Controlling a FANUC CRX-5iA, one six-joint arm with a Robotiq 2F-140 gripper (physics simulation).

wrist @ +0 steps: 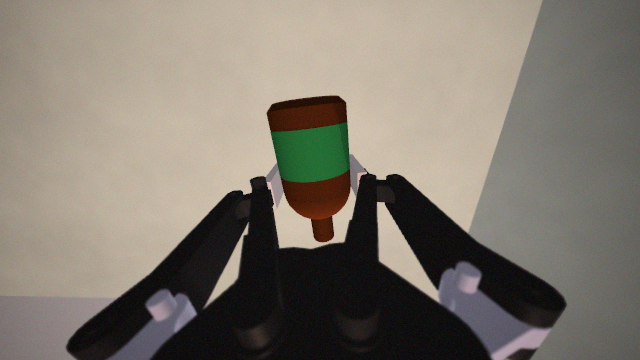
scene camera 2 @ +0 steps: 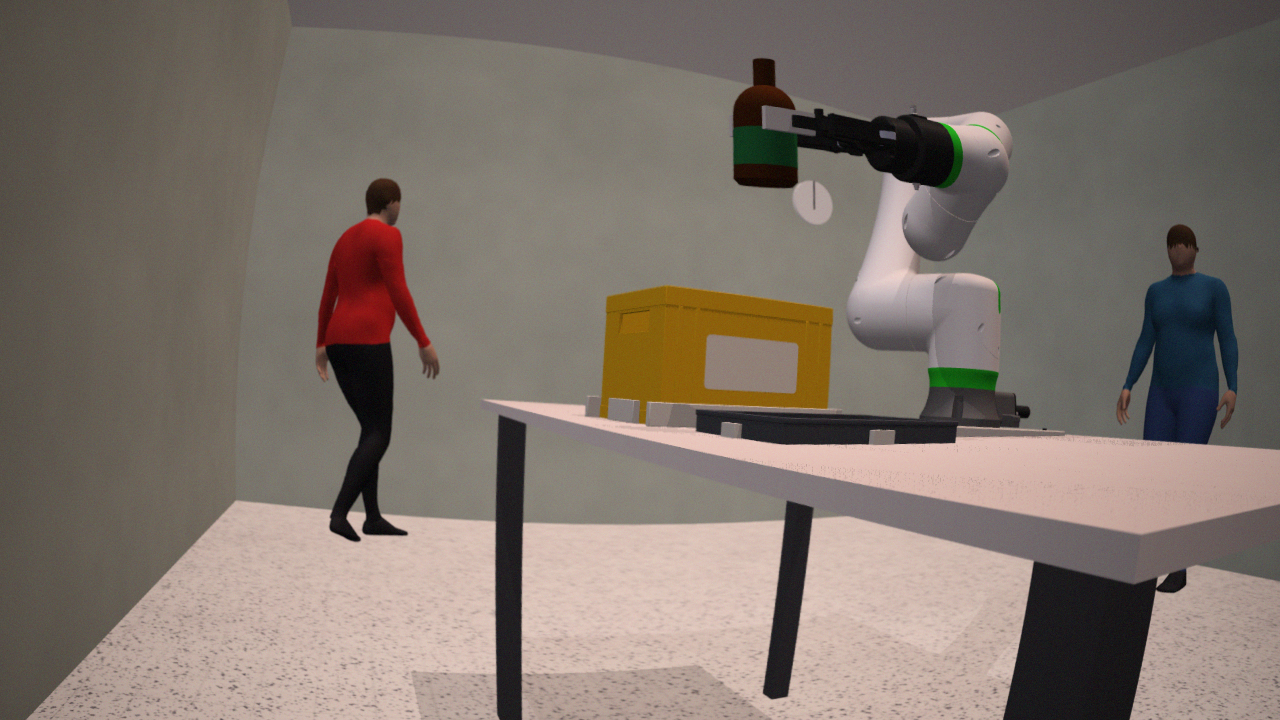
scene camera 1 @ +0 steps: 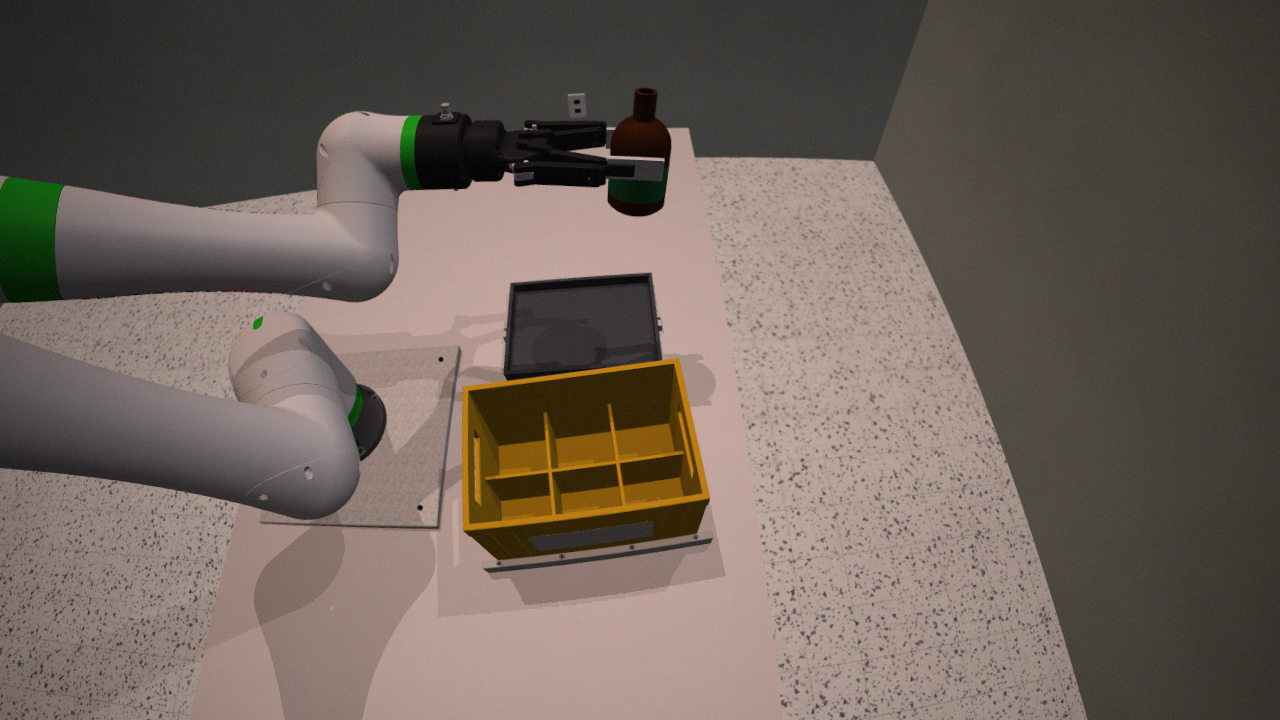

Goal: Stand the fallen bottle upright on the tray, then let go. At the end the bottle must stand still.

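Note:
Brown bottle (scene camera 1: 642,135) visible. My gripper (scene camera 1: 660,154), (scene camera 2: 746,121), (wrist: 315,168) visible. I see a dark grey tray (scene camera 1: 556,326), (scene camera 2: 781,428); in the wrist view the tray is out of frame. Yellow crate (scene camera 1: 592,459), (scene camera 2: 671,344) visible too; the crate is out of frame in the wrist view.

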